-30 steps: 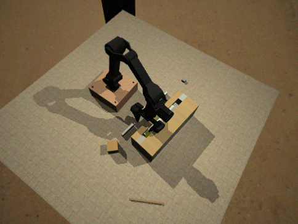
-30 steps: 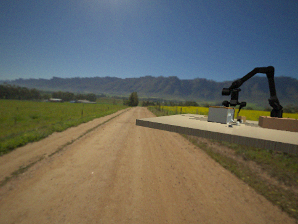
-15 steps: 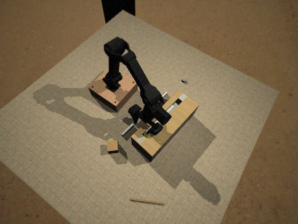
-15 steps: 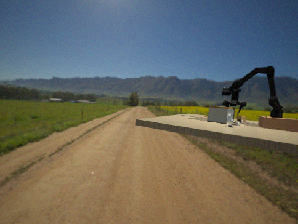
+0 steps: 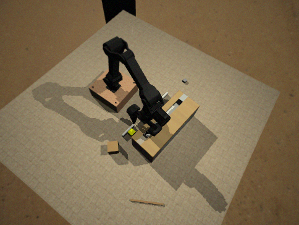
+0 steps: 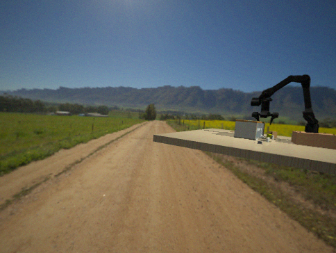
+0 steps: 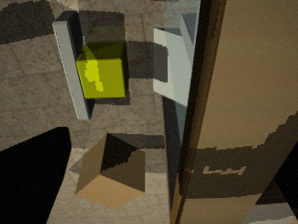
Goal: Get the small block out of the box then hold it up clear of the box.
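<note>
Now: the yellow block 2 cm behind my gripper tip, 2 cm to the right of it and 8 cm below it. Round my gripper tip: thin wooden stick (23 cm ahead, 25 cm to the right, 10 cm below); tan cube (7 cm behind, 14 cm to the right, 8 cm below); clear-fronted wooden box (5 cm ahead, 12 cm to the left, 4 cm below).
</note>
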